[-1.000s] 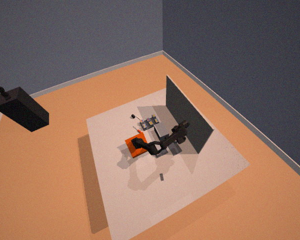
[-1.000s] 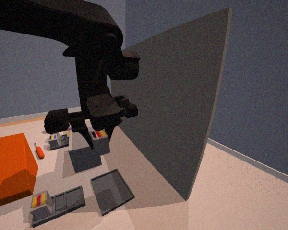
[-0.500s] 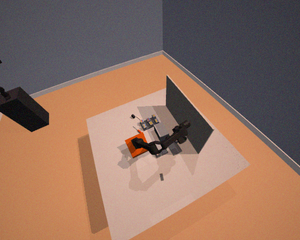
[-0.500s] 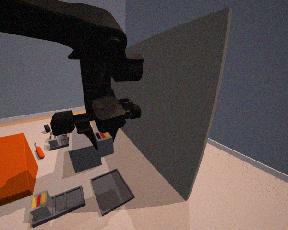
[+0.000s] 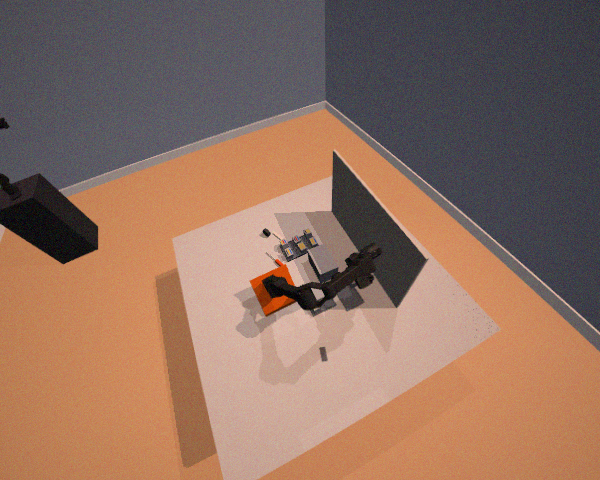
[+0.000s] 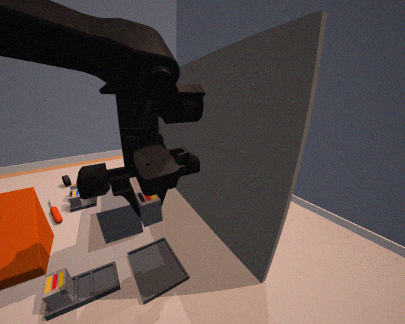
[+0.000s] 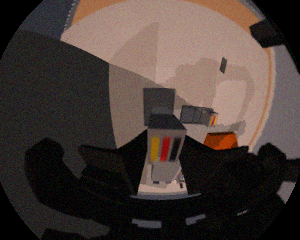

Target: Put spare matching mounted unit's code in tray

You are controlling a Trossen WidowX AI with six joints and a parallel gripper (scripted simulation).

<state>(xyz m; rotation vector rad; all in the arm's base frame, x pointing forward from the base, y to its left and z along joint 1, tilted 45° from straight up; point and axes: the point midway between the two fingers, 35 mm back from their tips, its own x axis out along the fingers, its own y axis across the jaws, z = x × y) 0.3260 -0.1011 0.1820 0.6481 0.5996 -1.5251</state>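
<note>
My gripper tip is now 15 cm above the flat grey tray. From my gripper tip the other things lie so: rack 15 cm behind, 14 cm below, 2 cm to the left; then spare 2 cm above; then grey mounted unit 21 cm to the left, 10 cm below, 3 cm behind.
</note>
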